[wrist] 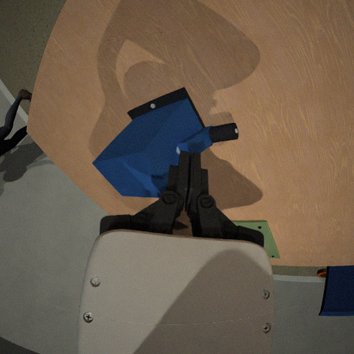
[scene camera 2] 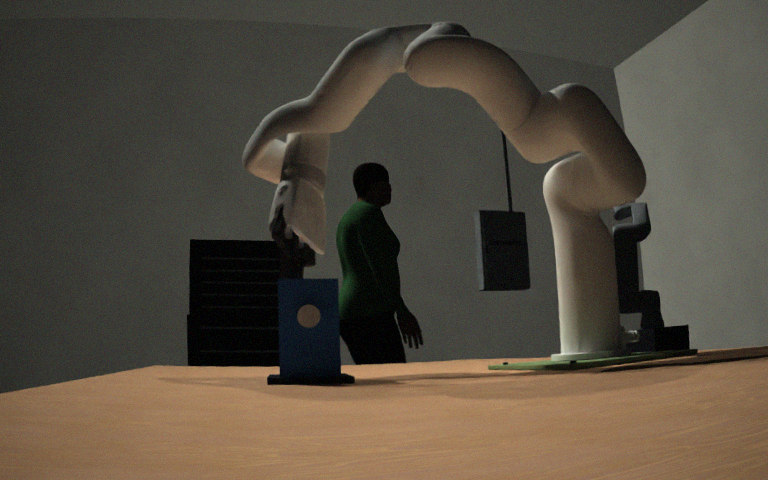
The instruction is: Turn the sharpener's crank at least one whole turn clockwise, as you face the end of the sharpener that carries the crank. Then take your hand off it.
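Frame: origin at the arm's base, x back, y right, z up, level; centimetres.
Seen in the pictures: arm's base, origin of the base link: [scene camera 2: 591,358].
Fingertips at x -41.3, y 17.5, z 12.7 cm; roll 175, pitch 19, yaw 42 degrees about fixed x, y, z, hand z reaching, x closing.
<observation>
Offsets run from my fingertips to a thing's top centre. "pt": to the spot under its first point.
The blue sharpener @(pt dx -3.5, dy -15.9, dz -8.7 cm) [scene camera 2: 291,345] [wrist: 145,135] stands upright on its black base @(pt dx -1.7, dy -17.3, dz -13.0 cm) [scene camera 2: 310,380] [wrist: 170,101] on the table. Its face with a tan disc @(pt dx -1.6, dy -17.1, dz -5.2 cm) [scene camera 2: 308,315] is turned to the scene camera. In the wrist view the crank's blue arm [wrist: 199,141] extends right from the body and ends in a black handle [wrist: 223,132]; the crank is hidden behind the body in the scene view. My gripper [scene camera 2: 292,276] [wrist: 187,163] is shut and empty. Its fingertips appear right by the silvery hub end of the crank arm in the wrist view; whether they touch it I cannot tell.
The green mounting plate [scene camera 2: 532,363] [wrist: 267,240] lies under the arm's base. A grey box [scene camera 2: 504,251] hangs behind the table. A person in green [scene camera 2: 368,260] and a dark cabinet [scene camera 2: 232,305] are in the background. A blue object [wrist: 340,292] lies beyond the table's edge.
</observation>
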